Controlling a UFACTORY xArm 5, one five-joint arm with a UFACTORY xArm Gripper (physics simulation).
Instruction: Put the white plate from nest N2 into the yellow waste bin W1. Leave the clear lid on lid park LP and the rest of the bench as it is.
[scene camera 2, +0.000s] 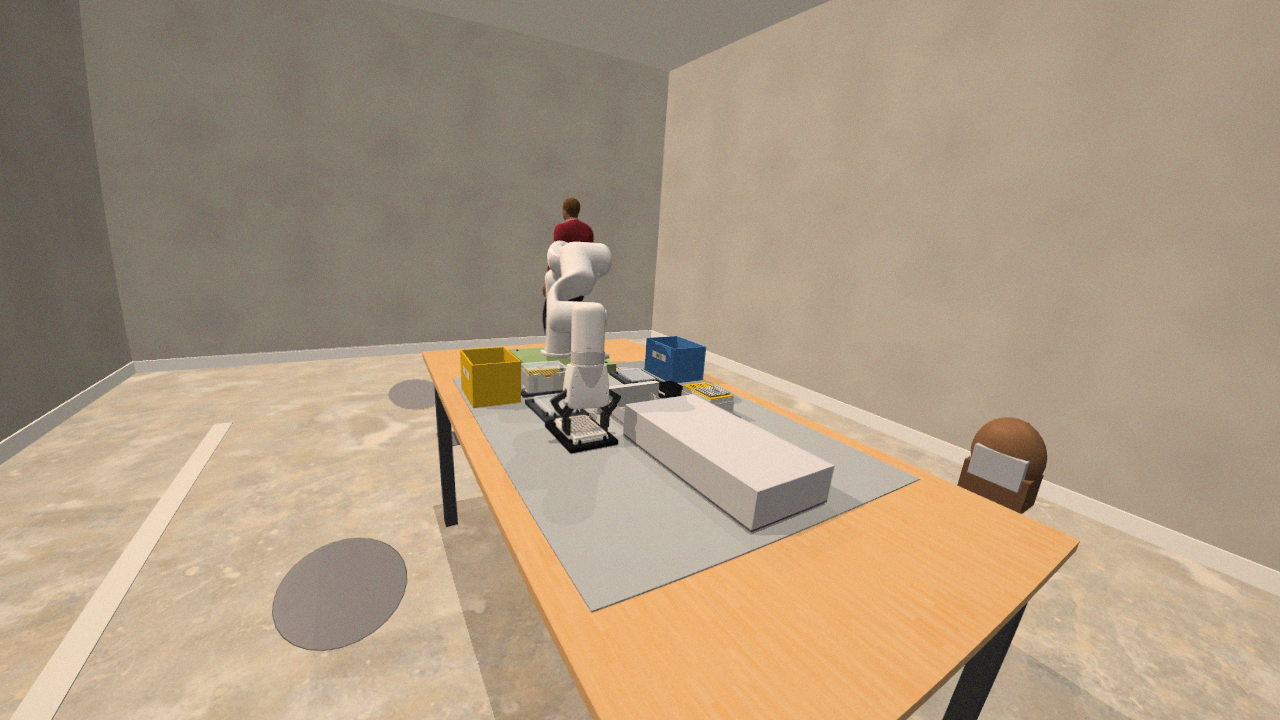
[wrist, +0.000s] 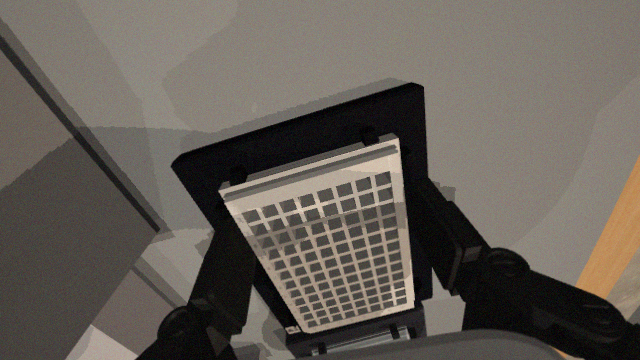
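Where they show: gripper, fingertip midpoint: (scene camera 2: 585, 432) (wrist: 326, 219); arm's base at its link origin: (scene camera 2: 558, 353).
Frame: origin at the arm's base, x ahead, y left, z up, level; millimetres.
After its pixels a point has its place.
The white plate (scene camera 2: 583, 428) @(x 673, y -187, z -4 mm) (wrist: 325, 235) @(x 675, y -184, z -10 mm), with a grid of square wells, lies flat in a black nest (scene camera 2: 592, 445) @(x 736, y -191, z -19 mm) (wrist: 300, 135) @(x 731, y -187, z -18 mm). My gripper (scene camera 2: 587, 429) @(x 689, y -188, z -7 mm) (wrist: 326, 219) @(x 689, y -188, z -7 mm) is open and low over it, with one finger on each side of the plate and nothing held. The yellow waste bin (scene camera 2: 491, 383) @(x 388, y -336, z 35 mm) stands at the far left of the bench. A clear piece (wrist: 365, 341) @(x 543, y -186, z -13 mm) that looks like the lid shows in part on a black base at the bottom of the wrist view. The plate's sides near the fingertips are partly hidden.
A long white box (scene camera 2: 716, 452) @(x 993, y -53, z 54 mm) (wrist: 50, 240) @(x 731, y -92, z 17 mm) lies beside the nest. A blue bin (scene camera 2: 675, 360) @(x 384, y 267, z 51 mm), a yellow-topped rack (scene camera 2: 709, 391) @(x 677, y 180, z 47 mm) and a small black object (scene camera 2: 669, 389) @(x 496, y 174, z -4 mm) stand farther back. A clear container (scene camera 2: 542, 376) @(x 344, y -177, z 33 mm) is near the yellow bin. A person (scene camera 2: 572, 232) stands behind the arm.
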